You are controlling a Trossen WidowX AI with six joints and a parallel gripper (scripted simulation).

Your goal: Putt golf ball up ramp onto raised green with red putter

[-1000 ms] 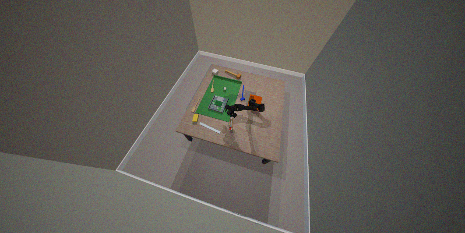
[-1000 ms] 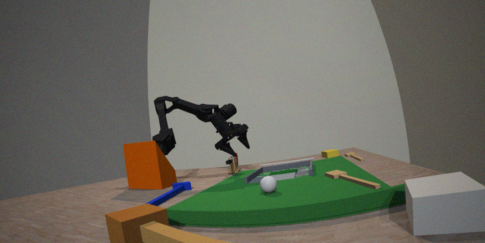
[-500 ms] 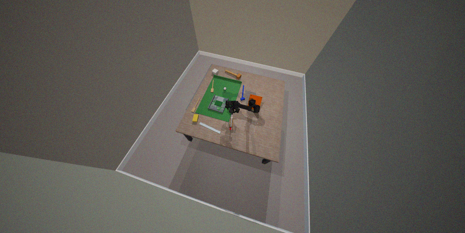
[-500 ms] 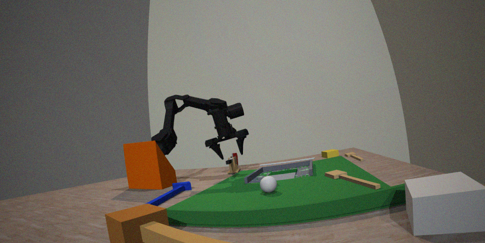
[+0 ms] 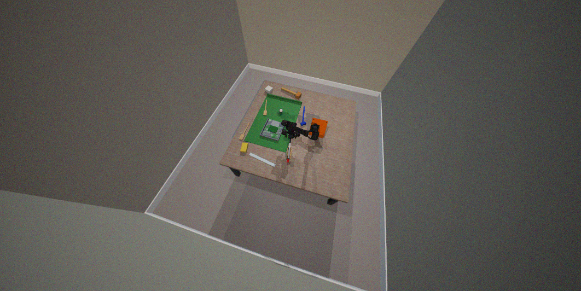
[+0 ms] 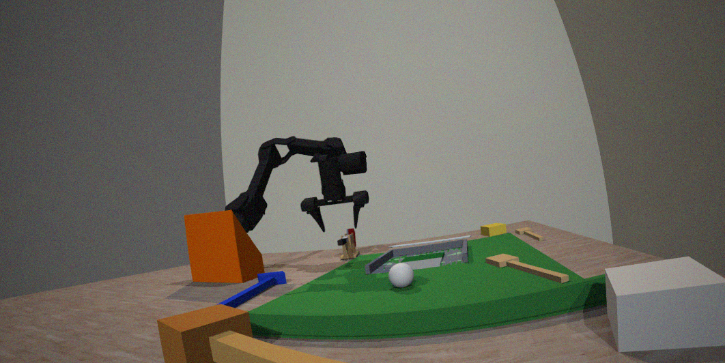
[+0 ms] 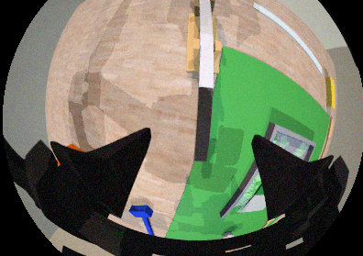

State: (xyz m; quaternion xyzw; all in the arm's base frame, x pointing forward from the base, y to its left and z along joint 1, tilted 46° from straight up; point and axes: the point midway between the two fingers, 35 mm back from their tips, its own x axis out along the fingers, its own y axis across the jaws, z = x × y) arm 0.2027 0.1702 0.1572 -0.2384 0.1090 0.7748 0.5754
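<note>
My gripper tip is 1 cm past the blue putter, 40 cm to the left of it and 8 cm above it. The rest, counted from my gripper tip: green mat 28 cm ahead, 21 cm to the right, 10 cm below; wooden stand 4 cm behind, 13 cm to the left, 6 cm below; red putter 4 cm behind, 11 cm to the left, 4 cm below.
</note>
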